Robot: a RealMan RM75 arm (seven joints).
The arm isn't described. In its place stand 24 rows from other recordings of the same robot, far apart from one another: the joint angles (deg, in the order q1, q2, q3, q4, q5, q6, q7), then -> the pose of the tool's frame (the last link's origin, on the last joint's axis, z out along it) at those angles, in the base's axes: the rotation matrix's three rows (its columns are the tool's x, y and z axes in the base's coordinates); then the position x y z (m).
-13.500 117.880 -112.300 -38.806 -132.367 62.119 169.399 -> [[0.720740, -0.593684, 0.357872], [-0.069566, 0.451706, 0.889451], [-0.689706, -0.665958, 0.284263]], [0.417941, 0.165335, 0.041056]
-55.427 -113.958 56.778 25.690 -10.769 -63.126 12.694 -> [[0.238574, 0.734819, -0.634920], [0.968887, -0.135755, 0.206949], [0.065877, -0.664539, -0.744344]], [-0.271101, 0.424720, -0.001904]
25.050 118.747 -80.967 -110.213 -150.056 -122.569 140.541 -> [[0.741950, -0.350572, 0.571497], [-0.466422, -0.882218, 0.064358], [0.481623, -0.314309, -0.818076]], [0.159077, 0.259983, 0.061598]
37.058 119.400 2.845 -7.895 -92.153 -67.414 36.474 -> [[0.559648, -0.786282, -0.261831], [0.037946, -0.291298, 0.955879], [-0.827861, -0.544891, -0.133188]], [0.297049, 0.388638, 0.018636]
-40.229 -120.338 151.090 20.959 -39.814 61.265 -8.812 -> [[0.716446, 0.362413, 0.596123], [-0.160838, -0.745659, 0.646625], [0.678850, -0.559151, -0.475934]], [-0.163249, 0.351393, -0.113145]
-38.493 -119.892 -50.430 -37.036 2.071 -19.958 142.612 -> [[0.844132, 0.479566, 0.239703], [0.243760, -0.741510, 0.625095], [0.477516, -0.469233, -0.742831]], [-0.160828, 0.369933, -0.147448]
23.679 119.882 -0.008 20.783 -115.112 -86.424 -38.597 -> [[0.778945, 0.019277, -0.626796], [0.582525, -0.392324, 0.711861], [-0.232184, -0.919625, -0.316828]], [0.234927, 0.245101, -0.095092]
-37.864 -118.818 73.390 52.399 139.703 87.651 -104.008 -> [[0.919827, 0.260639, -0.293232], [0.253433, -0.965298, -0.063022], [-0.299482, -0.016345, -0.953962]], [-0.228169, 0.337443, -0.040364]
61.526 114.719 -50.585 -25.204 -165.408 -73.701 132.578 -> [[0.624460, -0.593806, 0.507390], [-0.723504, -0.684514, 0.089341], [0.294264, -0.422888, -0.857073]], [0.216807, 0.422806, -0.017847]
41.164 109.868 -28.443 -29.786 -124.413 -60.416 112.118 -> [[0.445131, -0.895406, -0.010372], [-0.623446, -0.318205, 0.714185], [-0.642786, -0.311439, -0.699880]], [0.299565, 0.432064, 0.077042]
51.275 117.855 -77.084 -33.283 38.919 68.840 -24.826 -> [[0.445816, -0.799788, 0.401979], [-0.886456, -0.456824, 0.074216], [0.124277, -0.389423, -0.912636]], [0.216473, 0.388016, -0.069782]
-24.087 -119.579 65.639 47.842 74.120 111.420 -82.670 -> [[0.535288, 0.025079, 0.844297], [0.160348, -0.984400, -0.072420], [0.829310, 0.174147, -0.530959]], [-0.164638, 0.272862, 0.023944]
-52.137 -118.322 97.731 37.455 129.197 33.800 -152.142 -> [[0.795270, 0.569656, -0.207456], [0.579181, -0.612768, 0.537648], [0.179152, -0.547729, -0.817250]], [-0.153353, 0.442428, -0.092849]
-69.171 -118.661 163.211 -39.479 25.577 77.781 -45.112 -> [[0.901864, -0.258535, -0.346124], [-0.191065, -0.957251, 0.217172], [-0.387474, -0.129728, -0.912707]], [-0.238137, 0.417748, 0.020707]
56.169 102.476 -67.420 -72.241 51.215 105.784 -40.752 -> [[0.904567, -0.335029, 0.263655], [-0.386631, -0.905252, 0.176169], [0.179653, -0.261294, -0.948394]], [0.067787, 0.401544, 0.109769]
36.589 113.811 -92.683 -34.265 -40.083 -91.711 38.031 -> [[0.411083, 0.141643, -0.900527], [0.438920, -0.896564, 0.059344], [-0.798974, -0.419655, -0.430732]], [0.113676, 0.336294, -0.000008]
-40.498 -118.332 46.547 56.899 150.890 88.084 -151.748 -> [[0.300493, 0.918369, -0.257492], [0.941977, -0.243407, 0.231153], [0.149608, -0.312011, -0.938225]], [-0.245920, 0.379581, 0.035973]
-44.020 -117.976 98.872 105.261 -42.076 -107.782 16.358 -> [[0.883432, 0.207718, -0.420001], [0.280861, -0.952239, 0.119820], [-0.375053, -0.223815, -0.899579]], [-0.038313, 0.274197, -0.010794]
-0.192 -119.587 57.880 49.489 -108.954 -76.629 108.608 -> [[0.589901, 0.719896, 0.365741], [0.177884, -0.557674, 0.810776], [0.787638, -0.413218, -0.457030]], [-0.330039, 0.253256, 0.054756]
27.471 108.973 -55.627 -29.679 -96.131 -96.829 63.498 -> [[0.838060, -0.213934, -0.501884], [-0.111187, -0.967579, 0.226779], [-0.534128, -0.134251, -0.834676]], [0.272951, 0.308875, 0.033272]
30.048 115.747 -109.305 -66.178 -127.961 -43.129 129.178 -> [[0.975188, -0.178762, 0.130587], [-0.217397, -0.884673, 0.412423], [0.041801, -0.430579, -0.901585]], [0.169864, 0.356229, -0.094584]
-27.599 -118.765 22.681 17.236 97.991 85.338 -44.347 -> [[0.682899, 0.517830, 0.515267], [-0.003485, -0.703033, 0.711149], [0.730504, -0.487439, -0.478296]], [-0.293858, 0.321887, 0.002244]
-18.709 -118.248 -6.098 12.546 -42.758 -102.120 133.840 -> [[0.567775, 0.585050, 0.579092], [0.211232, -0.783470, 0.584427], [0.795621, -0.209500, -0.568416]], [-0.323126, 0.216710, -0.019574]
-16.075 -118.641 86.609 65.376 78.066 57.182 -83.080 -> [[0.802509, 0.360918, 0.475097], [0.090681, -0.860819, 0.500767], [0.589709, -0.358788, -0.723543]], [-0.173700, 0.340202, -0.018426]
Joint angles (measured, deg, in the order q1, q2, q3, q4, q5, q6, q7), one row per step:
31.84 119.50 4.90 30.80 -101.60 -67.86 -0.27
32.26 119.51 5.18 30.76 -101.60 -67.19 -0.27
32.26 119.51 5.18 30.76 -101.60 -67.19 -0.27
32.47 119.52 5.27 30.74 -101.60 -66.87 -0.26
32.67 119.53 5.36 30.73 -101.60 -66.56 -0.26
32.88 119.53 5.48 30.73 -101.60 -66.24 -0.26
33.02 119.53 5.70 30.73 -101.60 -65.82 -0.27
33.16 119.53 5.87 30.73 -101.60 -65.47 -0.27
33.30 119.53 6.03 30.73 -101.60 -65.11 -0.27
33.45 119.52 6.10 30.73 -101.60 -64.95 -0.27
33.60 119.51 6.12 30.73 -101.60 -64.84 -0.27
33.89 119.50 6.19 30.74 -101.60 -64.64 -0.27
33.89 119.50 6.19 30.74 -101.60 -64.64 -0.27
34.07 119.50 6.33 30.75 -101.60 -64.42 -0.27
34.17 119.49 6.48 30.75 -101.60 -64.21 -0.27
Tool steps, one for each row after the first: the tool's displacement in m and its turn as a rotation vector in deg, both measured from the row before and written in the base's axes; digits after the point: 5 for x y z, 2 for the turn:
-0.00116 0.00234 -0.00071 -0.22 -0.27 -0.05
0.00000 0.00000 0.00000 0.00 0.00 0.00
-0.00062 0.00101 -0.00046 -0.14 -0.14 0.00
-0.00062 0.00095 -0.00046 -0.14 -0.13 0.00
-0.00066 0.00108 -0.00037 -0.12 -0.12 -0.01
-0.00017 0.00110 -0.00035 -0.11 -0.14 -0.17
-0.00026 0.00096 -0.00032 -0.11 -0.12 -0.12
-0.00025 0.00093 -0.00036 -0.12 -0.13 -0.12
-0.00053 0.00076 -0.00010 -0.05 -0.07 0.04
-0.00059 0.00062 -0.00011 -0.05 -0.06 0.09
-0.00127 0.00123 -0.00020 -0.08 -0.08 0.16
0.00000 0.00000 0.00000 0.00 0.00 0.00
-0.00073 0.00099 -0.00014 -0.05 -0.05 0.00
-0.00022 0.00079 -0.00002 -0.02 -0.05 -0.08

